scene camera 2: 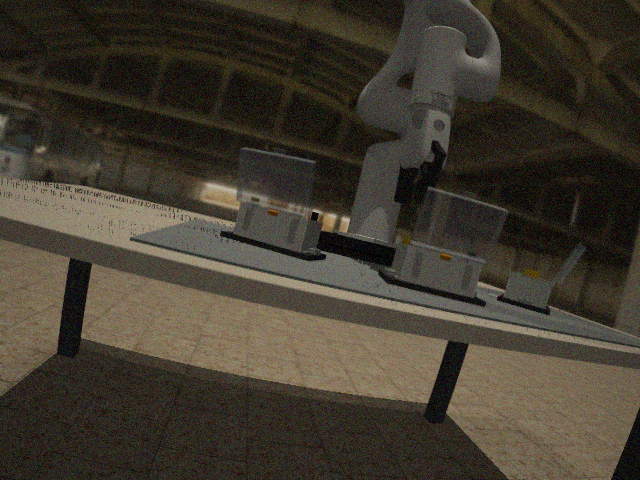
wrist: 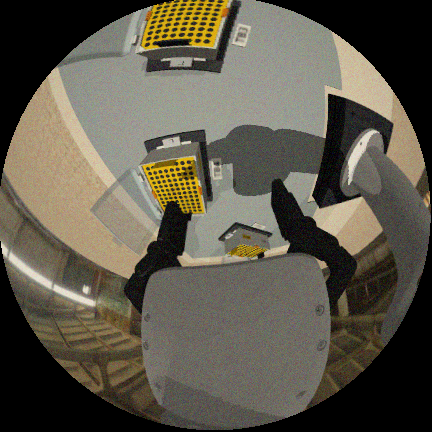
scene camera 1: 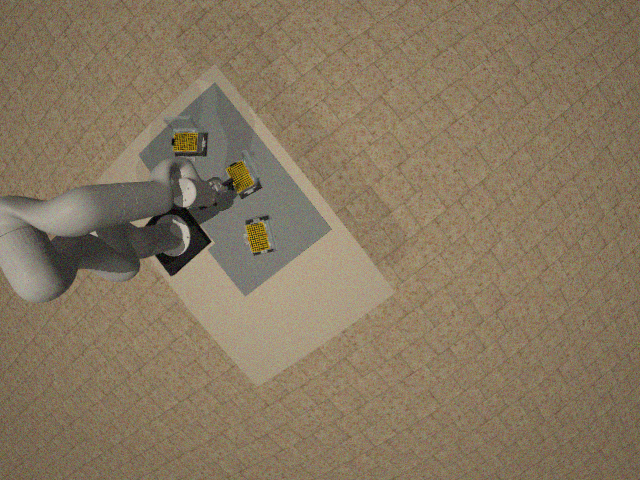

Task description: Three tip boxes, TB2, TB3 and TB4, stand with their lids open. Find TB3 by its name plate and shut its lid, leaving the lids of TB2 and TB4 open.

The same spot on a grey mat: (scene camera 2: 199, 238) is (scene camera 1: 298, 238).
